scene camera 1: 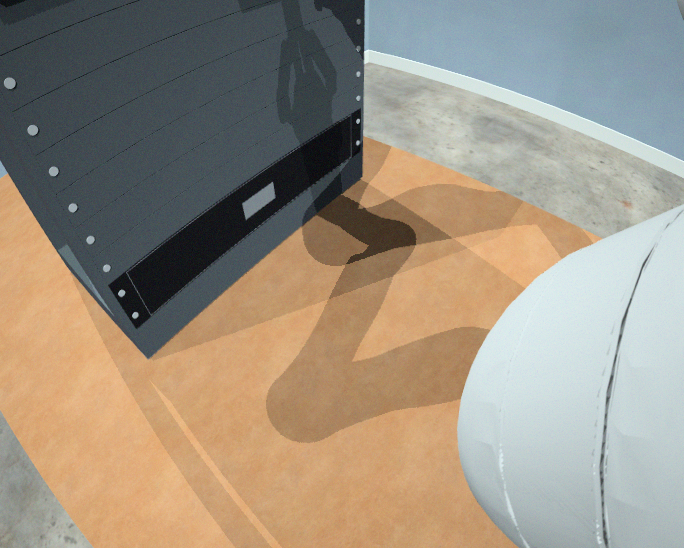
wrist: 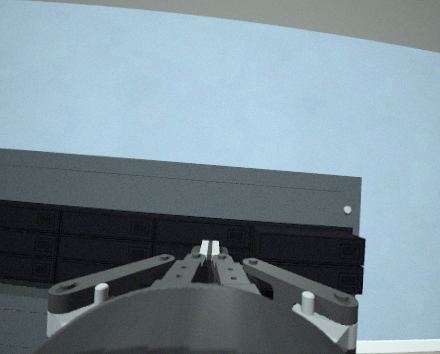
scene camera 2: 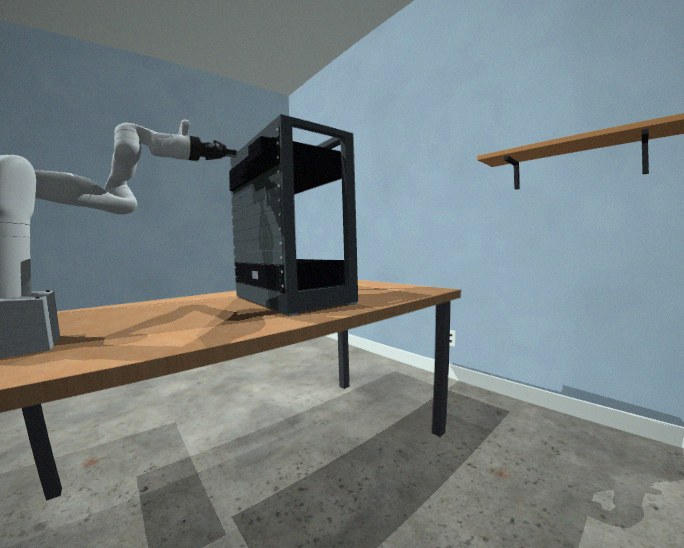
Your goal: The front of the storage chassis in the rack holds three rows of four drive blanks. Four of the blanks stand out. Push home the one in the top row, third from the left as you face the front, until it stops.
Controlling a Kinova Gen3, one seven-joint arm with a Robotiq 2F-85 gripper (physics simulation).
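Pixels of known places: gripper, fingertip midpoint: (wrist: 210, 252) (scene camera 2: 237, 154); arm's base at its link origin: (scene camera 2: 8, 295).
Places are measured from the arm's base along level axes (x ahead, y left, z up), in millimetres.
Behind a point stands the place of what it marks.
Note:
The dark storage chassis (scene camera 2: 245, 174) @(y -41, x 644, z 346 mm) sits high in the rack (scene camera 1: 171, 137) @(y 122, x 712, z 149 mm) (scene camera 2: 288, 228) @(y -233, x 682, z 144 mm) (wrist: 150, 187) @(y 33, x 700, z 463 mm). In the wrist view the top-row third blank (wrist: 192, 231) @(y -22, x 677, z 418 mm) looks level with the second blank (wrist: 100, 223) @(y 83, x 692, z 418 mm) to its left. The top-row fourth blank (wrist: 307, 248) @(y -132, x 627, z 417 mm) stands out at the right, and so does the fourth blank below it (wrist: 320, 276) @(y -147, x 625, z 390 mm). My gripper (scene camera 2: 234, 152) @(y -35, x 616, z 415 mm) (wrist: 210, 252) @(y -35, x 616, z 415 mm) is shut and empty. Its tips are at the chassis front, over the lower edge of the third blank in the wrist view; whether they touch is unclear. The gripper hides parts of the lower rows.
The rack stands on the wooden table (scene camera 1: 371, 468) @(y 233, x 401, z -130 mm) (scene camera 2: 399, 293) @(y -270, x 1235, z -130 mm). Grey panels (scene camera 1: 142, 148) @(y 157, x 717, z 156 mm) and a black unit with a light label (scene camera 1: 258, 200) @(y 21, x 699, z -11 mm) fill its lower front. The white arm (scene camera 1: 570, 371) @(y 316, x 341, z 310 mm) (scene camera 2: 125, 148) @(y -29, x 278, z 379 mm) reaches in from the front. A wall shelf (scene camera 2: 582, 139) hangs at the far right.

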